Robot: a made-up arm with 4 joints. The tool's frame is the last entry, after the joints. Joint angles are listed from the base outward. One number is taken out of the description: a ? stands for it. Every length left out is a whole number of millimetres.
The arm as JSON. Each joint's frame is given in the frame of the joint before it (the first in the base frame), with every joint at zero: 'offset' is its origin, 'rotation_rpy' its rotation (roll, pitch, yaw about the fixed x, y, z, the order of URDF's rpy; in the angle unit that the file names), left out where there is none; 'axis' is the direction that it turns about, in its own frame. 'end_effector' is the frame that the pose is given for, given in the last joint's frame.
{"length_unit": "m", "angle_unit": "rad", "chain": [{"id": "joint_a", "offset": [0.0, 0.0, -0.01], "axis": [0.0, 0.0, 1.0]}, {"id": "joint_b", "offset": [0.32, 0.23, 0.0], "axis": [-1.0, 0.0, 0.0]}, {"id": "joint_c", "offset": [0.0, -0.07, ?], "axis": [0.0, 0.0, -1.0]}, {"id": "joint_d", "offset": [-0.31, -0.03, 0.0], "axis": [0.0, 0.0, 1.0]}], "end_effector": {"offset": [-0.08, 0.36, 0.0]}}
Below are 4 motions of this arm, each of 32 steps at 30 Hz.
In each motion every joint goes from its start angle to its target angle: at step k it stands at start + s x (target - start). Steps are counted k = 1, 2, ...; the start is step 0. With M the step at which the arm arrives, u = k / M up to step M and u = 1 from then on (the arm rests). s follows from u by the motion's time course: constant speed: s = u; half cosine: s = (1 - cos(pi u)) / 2; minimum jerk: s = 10 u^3 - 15 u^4 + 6 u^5.
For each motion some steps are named. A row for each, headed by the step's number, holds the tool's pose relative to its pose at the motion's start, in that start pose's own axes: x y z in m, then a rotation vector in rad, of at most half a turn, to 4 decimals.
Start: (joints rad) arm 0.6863 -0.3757 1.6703 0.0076
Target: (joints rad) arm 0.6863 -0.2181 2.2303 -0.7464
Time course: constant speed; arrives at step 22
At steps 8, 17, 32:
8: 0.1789 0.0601 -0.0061 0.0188 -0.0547 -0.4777
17: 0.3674 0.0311 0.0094 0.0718 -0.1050 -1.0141
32: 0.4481 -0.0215 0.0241 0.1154 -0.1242 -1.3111

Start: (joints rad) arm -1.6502 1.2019 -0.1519 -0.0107
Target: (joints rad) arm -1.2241 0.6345 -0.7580 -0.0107
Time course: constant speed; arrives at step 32
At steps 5, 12, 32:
5: -0.0448 -0.0348 0.0052 0.0757 -0.0766 0.1214
12: -0.0980 -0.0911 -0.0054 0.1702 -0.1919 0.2993
32: -0.1461 -0.2605 -0.1240 0.3673 -0.5657 0.8458

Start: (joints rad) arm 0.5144 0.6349 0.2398 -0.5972
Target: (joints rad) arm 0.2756 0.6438 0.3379 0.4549
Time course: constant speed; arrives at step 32
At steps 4, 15, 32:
4: -0.0325 -0.0027 -0.0038 -0.0132 0.0119 0.0952
15: -0.1143 -0.0260 -0.0083 -0.0419 0.0523 0.3570
32: -0.2071 -0.1012 0.0034 -0.0598 0.1332 0.7607

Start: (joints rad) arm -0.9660 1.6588 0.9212 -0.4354
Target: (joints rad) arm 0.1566 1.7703 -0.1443 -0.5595
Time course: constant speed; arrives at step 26
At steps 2, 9, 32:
2: -0.0114 -0.0422 0.0323 0.0812 -0.0296 0.0644
9: -0.0397 -0.2038 0.0943 0.3463 -0.1783 0.2801
32: -0.0082 -0.5304 -0.0157 0.8148 -0.7967 0.6795

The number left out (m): -0.06
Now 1 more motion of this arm.
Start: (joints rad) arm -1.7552 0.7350 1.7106 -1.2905
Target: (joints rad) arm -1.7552 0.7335 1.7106 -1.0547
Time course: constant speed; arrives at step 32
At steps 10, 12, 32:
10: -0.0263 -0.0069 0.0000 -0.0005 0.0001 0.0737
12: -0.0315 -0.0085 -0.0001 -0.0006 0.0001 0.0884
32: -0.0819 -0.0287 -0.0001 -0.0015 0.0004 0.2358

